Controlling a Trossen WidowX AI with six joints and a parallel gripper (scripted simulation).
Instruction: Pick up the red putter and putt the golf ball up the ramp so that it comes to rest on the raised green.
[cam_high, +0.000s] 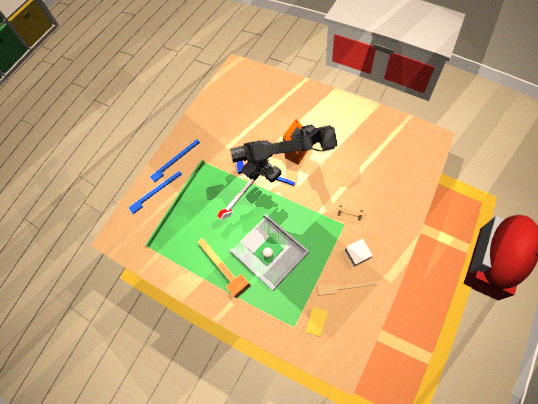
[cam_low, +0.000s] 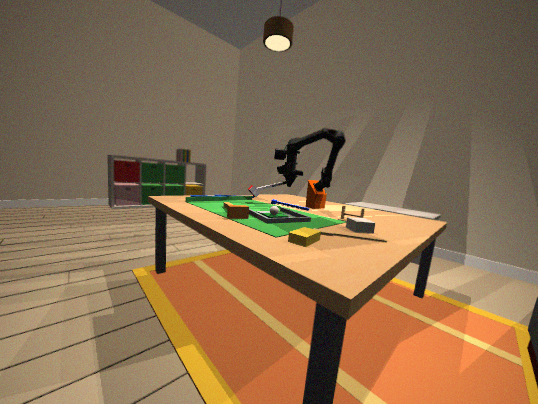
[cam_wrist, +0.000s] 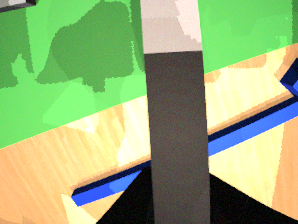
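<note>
Right now my gripper tip is 12 cm short of the red putter and 2 cm to the left of it. From my gripper tip the other things lie so: white golf ball 26 cm ahead, 18 cm to the left, 9 cm below; then blue putter 12 cm below, 5 cm behind, 4 cm to the right; then green mat 24 cm ahead, 13 cm below, 5 cm to the left.
</note>
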